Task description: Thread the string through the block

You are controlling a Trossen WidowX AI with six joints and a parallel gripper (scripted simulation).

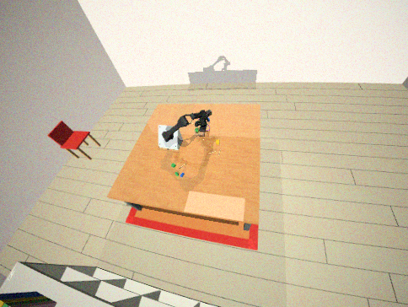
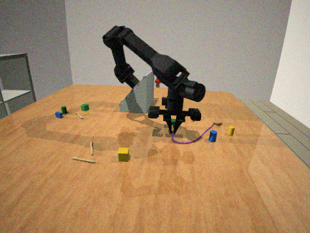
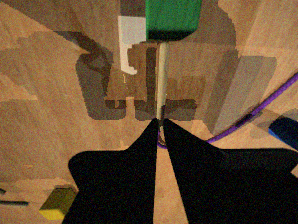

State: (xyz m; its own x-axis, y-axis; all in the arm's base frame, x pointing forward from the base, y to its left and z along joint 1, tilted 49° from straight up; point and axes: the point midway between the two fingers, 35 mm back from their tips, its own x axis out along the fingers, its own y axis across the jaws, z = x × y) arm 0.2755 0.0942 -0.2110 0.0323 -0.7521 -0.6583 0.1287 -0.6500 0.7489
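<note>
My gripper tip is now 90 mm past the green block and 10 mm to the left of it. Also, from my gripper tip: yellow cylinder: 240 mm to the left, 70 mm behind; blue cylinder: 150 mm to the left, 10 mm behind, 10 mm above; yellow cube: 170 mm ahead, 130 mm to the right.
</note>
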